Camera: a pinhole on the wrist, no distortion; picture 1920 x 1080 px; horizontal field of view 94.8 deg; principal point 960.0 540.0 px. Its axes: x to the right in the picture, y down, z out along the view. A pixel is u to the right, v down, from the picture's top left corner.
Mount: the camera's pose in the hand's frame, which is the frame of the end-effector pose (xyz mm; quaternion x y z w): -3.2 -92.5 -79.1 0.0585 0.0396 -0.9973 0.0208
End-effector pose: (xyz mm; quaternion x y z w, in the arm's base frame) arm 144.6 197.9 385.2 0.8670 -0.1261 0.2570 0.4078
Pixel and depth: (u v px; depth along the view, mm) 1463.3 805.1 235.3
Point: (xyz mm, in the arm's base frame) 136.2 215.8 106.3
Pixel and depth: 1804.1 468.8 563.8
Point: -169.4 -48.1 -243.4
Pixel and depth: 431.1 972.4 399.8
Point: 556.2 139.1 116.9
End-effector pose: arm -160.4 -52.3 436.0 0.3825 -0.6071 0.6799 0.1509
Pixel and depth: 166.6 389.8 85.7
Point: -141.5 -65.7 537.9
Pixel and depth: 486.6 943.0 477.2
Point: 67.4 -415.0 809.4
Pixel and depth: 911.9 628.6 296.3
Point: 22.4 -216.8 519.1
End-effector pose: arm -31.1 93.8 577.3 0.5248 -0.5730 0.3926 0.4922
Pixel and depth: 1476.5 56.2 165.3
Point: -28.5 40.0 440.0
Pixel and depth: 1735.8 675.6 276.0
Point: 98.7 -27.6 265.5
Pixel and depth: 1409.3 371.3 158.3
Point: 31.9 36.8 457.2
